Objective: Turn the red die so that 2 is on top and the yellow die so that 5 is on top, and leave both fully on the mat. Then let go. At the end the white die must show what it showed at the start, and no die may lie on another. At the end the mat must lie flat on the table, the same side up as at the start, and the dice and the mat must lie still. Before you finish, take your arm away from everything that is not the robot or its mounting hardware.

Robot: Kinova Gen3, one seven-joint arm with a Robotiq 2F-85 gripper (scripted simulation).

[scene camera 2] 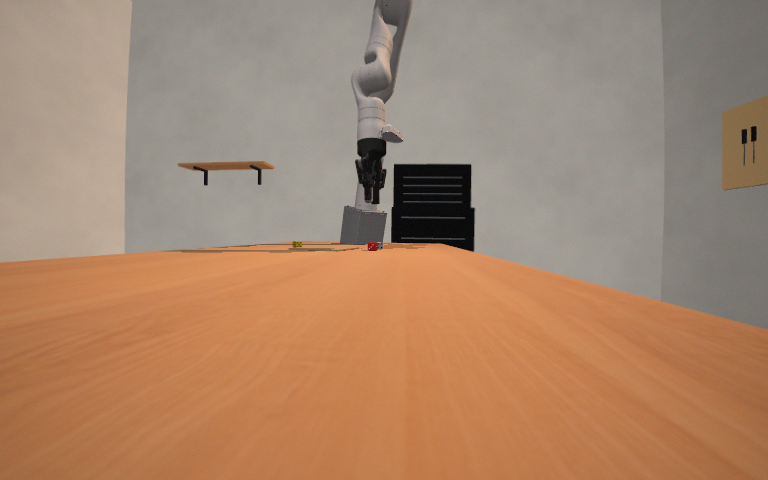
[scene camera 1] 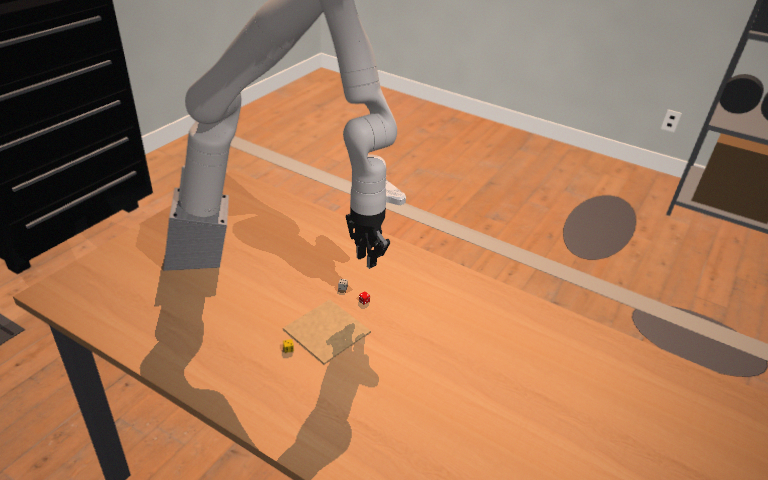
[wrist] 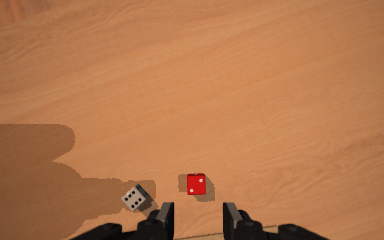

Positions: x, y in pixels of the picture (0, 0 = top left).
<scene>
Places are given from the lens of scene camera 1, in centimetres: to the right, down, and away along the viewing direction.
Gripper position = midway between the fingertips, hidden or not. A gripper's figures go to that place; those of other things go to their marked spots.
my gripper (scene camera 1: 366, 262): -4, 5, 141
tan mat (scene camera 1: 326, 331): -13, 20, 140
</scene>
